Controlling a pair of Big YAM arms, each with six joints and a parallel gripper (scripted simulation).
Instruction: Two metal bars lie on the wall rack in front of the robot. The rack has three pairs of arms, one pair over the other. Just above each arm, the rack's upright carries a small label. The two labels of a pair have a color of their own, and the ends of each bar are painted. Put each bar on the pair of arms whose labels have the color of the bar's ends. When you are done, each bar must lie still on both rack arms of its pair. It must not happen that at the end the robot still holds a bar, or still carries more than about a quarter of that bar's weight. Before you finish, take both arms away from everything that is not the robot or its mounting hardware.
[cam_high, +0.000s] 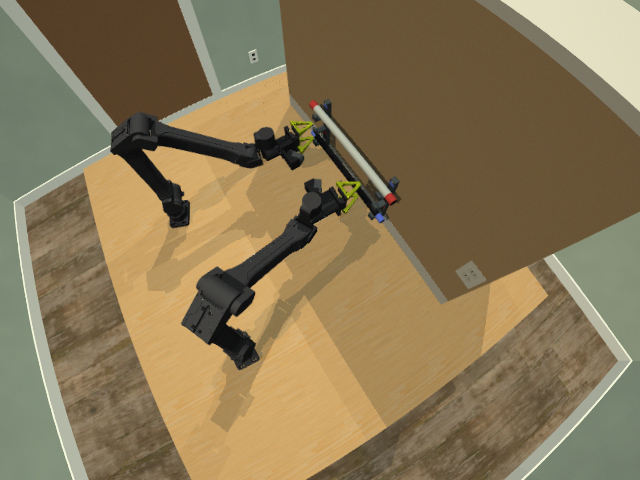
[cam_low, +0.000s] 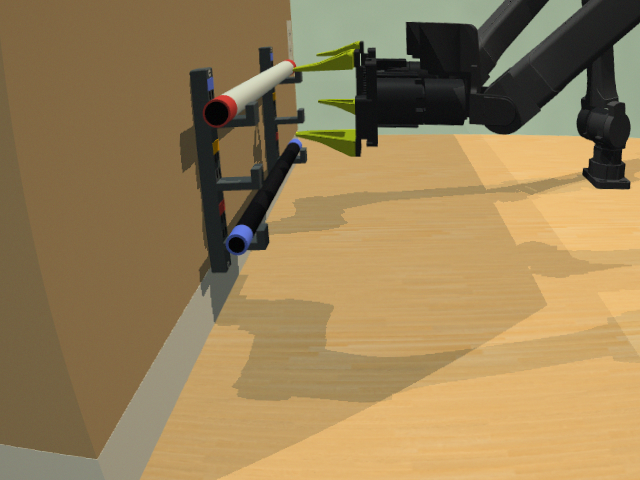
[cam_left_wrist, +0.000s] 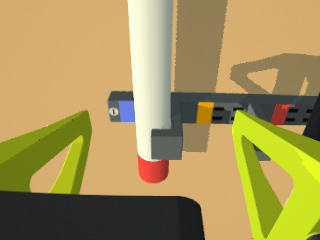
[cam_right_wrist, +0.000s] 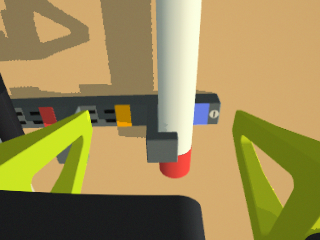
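Right now the black bar is 70 mm ahead of my left hand, 150 mm to the right of it and 140 mm below it. From my left hand the other things lie so: grey baseboard: 120 mm ahead, 180 mm to the right, 220 mm below; then brown wall: 270 mm ahead, 170 mm to the right, 190 mm above.
The black bar lies 15 cm to the left of my right hand, 14 cm below it and 7 cm ahead of it. The rest, counted from my right hand: grey baseboard 22 cm below, 12 cm to the left, 11 cm ahead; brown wall 26 cm ahead, 20 cm above, 13 cm to the left.
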